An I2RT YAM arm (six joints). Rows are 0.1 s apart.
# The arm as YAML. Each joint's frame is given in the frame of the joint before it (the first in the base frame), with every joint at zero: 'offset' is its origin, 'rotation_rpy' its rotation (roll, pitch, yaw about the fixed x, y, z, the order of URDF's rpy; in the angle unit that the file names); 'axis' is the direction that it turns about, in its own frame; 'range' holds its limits. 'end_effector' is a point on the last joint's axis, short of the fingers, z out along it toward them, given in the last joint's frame.
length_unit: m
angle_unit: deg
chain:
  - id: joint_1
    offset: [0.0, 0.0, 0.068]
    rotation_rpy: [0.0, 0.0, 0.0]
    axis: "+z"
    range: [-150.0, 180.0]
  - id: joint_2
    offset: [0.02, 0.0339, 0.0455]
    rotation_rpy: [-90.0, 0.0, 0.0]
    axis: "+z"
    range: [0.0, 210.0]
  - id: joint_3
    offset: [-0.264, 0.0, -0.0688]
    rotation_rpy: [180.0, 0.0, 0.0]
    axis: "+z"
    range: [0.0, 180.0]
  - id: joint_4
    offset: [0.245, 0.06, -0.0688]
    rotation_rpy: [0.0, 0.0, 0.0]
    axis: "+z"
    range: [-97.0, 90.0]
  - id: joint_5
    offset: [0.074, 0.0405, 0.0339]
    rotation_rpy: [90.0, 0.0, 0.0]
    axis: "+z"
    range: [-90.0, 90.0]
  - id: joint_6
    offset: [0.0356, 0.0, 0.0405]
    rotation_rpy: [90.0, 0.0, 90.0]
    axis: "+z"
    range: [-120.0, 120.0]
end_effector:
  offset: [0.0, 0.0, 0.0]
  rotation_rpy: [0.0, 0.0, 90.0]
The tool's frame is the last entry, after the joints.
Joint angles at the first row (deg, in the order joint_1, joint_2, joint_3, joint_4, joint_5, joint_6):
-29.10, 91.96, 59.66, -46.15, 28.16, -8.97
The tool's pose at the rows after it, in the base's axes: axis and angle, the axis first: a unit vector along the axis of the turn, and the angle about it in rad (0 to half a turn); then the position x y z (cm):
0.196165, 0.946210, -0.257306, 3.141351, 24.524, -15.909, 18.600
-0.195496, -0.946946, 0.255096, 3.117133, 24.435, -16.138, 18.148
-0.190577, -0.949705, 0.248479, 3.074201, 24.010, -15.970, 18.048
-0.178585, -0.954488, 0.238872, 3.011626, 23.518, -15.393, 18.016
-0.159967, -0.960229, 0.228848, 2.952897, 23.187, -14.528, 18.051
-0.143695, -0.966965, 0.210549, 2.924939, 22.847, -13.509, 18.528
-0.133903, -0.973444, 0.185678, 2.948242, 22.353, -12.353, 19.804
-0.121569, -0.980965, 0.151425, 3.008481, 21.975, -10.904, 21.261
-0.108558, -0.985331, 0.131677, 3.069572, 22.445, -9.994, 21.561
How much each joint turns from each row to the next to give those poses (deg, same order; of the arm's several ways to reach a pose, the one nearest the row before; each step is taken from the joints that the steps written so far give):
-0.57, 1.69, 0.00, 0.17, 0.07, 0.20
-0.46, 0.94, 0.00, -0.35, 0.15, -0.25
-0.13, 0.08, 0.00, -2.51, 0.05, -0.10
0.52, 0.00, 0.04, -4.06, 0.10, 0.04
1.23, -0.06, 0.02, -4.07, -0.04, -0.04
1.40, -1.12, 0.01, -3.69, -1.57, -0.03
1.40, -3.14, -0.01, -3.02, -3.22, 0.00
2.01, -3.85, 0.00, -1.99, -4.85, -0.02
1.94, -1.12, -0.17, 1.55, -3.17, -0.02

